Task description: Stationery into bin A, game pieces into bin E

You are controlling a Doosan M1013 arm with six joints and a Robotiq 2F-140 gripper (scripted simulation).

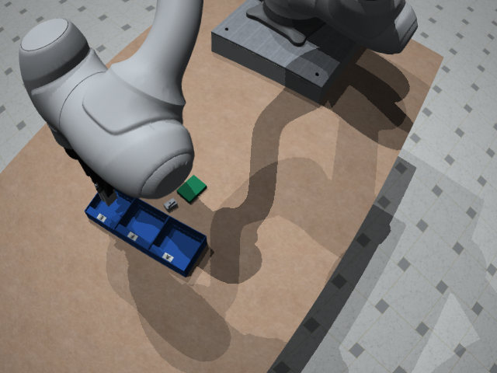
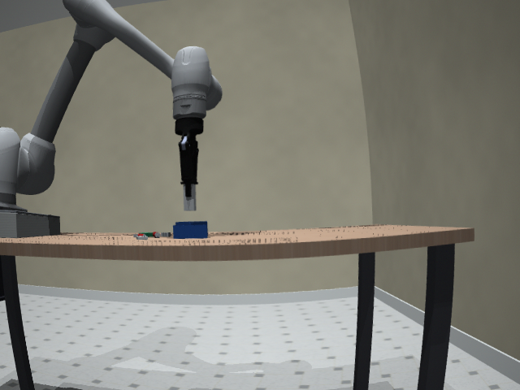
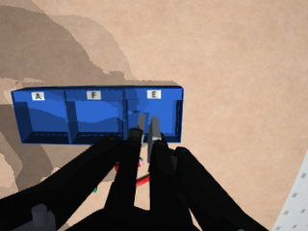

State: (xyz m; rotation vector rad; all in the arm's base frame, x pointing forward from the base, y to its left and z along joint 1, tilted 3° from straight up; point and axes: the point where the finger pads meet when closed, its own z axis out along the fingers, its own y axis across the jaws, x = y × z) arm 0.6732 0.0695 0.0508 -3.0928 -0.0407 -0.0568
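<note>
Now: the blue three-compartment bin 8 cm below my hand, 7 cm to the left of it and 2 cm behind it. From my hand the other things lie so: red thing: 13 cm behind, 10 cm below, 2 cm to the right; white domino: 10 cm below, 10 cm behind, 9 cm to the right; grey clip-like piece: 10 cm behind, 9 cm below, 7 cm to the left.
</note>
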